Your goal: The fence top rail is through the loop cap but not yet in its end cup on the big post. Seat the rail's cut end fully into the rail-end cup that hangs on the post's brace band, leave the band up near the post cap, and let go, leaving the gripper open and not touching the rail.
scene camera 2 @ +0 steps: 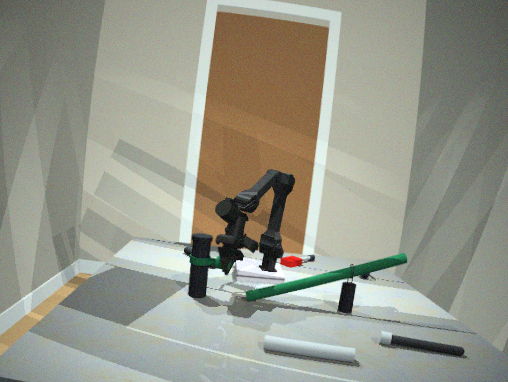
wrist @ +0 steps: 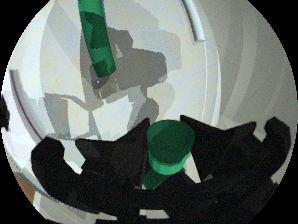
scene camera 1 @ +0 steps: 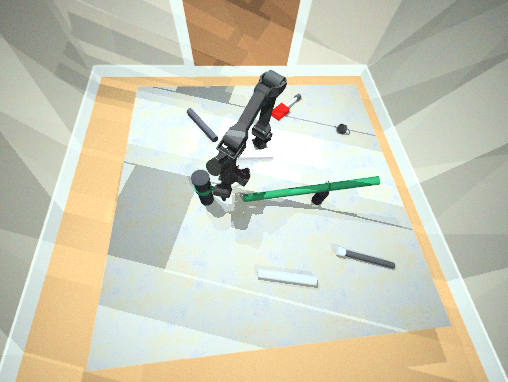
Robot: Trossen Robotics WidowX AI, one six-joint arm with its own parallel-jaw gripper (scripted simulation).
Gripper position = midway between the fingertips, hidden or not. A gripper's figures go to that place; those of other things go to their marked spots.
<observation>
The gripper (scene camera 2: 224,273) is 121 cm from the lens. A green top rail (scene camera 2: 338,275) is 126 cm from the lens. A white cylinder (scene camera 2: 272,343): 97 cm from the lens. The marked spots on the green top rail and the white cylinder are 40 cm apart.
</observation>
